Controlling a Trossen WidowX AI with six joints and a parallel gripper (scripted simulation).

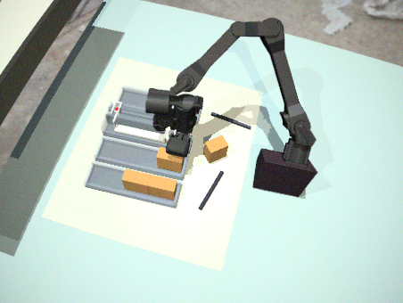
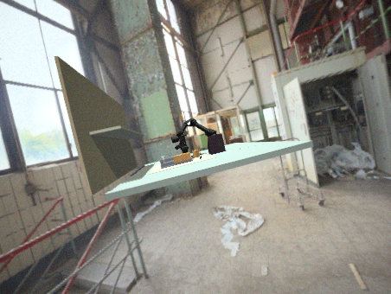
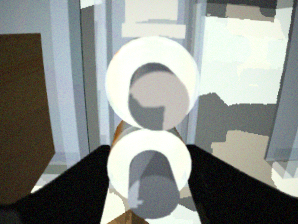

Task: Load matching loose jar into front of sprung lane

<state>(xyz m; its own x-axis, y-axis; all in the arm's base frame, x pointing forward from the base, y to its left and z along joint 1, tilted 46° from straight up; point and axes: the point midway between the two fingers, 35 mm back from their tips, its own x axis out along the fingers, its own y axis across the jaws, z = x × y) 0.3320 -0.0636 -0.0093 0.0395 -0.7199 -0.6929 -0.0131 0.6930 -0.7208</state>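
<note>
Right now my gripper tip is 140 mm short of the pale plate, 30 mm to the left of it and 20 mm below it. The rest, counted from my gripper tip: lane 140 mm ahead, 20 mm to the right, 10 mm below.
</note>
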